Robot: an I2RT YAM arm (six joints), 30 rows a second.
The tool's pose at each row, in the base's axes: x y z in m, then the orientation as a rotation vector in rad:
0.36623, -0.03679, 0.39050, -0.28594, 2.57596, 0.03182
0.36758, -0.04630, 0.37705, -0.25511, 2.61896, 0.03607
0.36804, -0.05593, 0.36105, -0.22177, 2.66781, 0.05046
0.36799, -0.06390, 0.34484, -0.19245, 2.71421, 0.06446
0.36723, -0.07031, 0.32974, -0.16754, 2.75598, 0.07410
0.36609, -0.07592, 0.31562, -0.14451, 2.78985, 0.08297
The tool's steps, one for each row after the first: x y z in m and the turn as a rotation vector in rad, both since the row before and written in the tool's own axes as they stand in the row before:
0.00777, -0.00910, 0.01140, 0.00004, 0.03950, 0.02628
0.00910, -0.00919, 0.01348, -0.00712, 0.04495, 0.02983
0.00850, -0.00783, 0.01388, -0.00736, 0.04332, 0.02613
0.00768, -0.00648, 0.01299, -0.00473, 0.03952, 0.02157
0.00691, -0.00583, 0.01226, -0.00416, 0.03205, 0.01927

